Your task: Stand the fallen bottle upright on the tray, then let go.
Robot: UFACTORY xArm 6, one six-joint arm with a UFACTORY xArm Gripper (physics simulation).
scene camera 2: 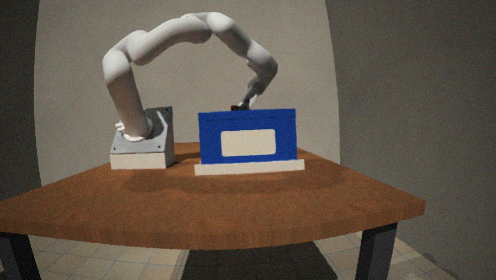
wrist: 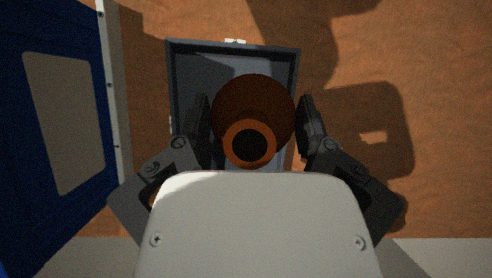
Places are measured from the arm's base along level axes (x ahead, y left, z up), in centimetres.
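Pixels of known places: gripper, fingertip midpoint: (wrist: 253,106); arm's base at its link origin: (scene camera 2: 138,130).
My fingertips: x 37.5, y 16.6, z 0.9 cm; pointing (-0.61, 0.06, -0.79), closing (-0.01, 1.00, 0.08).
Ahead of a thing's pixels: the offset from my fingertips to its top centre. "spot": to the spot under its first point. Level surfaces: height alone.
The brown bottle {dx +1.1, dy +0.1, dz +6.8 cm} (wrist: 252,92) is between the fingers of my gripper (wrist: 253,106) (scene camera 2: 243,106), which is shut on it. In the wrist view its round shoulder and orange-rimmed open mouth face the camera. In the scene view a small brown part of the bottle (scene camera 2: 234,107) shows just above the blue unit, and the rest is hidden behind it. The grey, low-walled tray {spot: dx -2.9, dy -7.4, dz -14.1 cm} (wrist: 197,75) lies behind the bottle in the wrist view. The tray does not show in the scene view. The bottle's base is hidden, so I cannot tell whether it touches the tray.
A blue unit (scene camera 2: 210,145) (wrist: 60,30) with a pale panel stands on a white strip (scene camera 2: 250,167) (wrist: 115,100), left of the tray in the wrist view. The robot's base (scene camera 2: 137,161) stands left of it in the scene view, on the brown table {dz -14.6 cm} (scene camera 2: 225,215).
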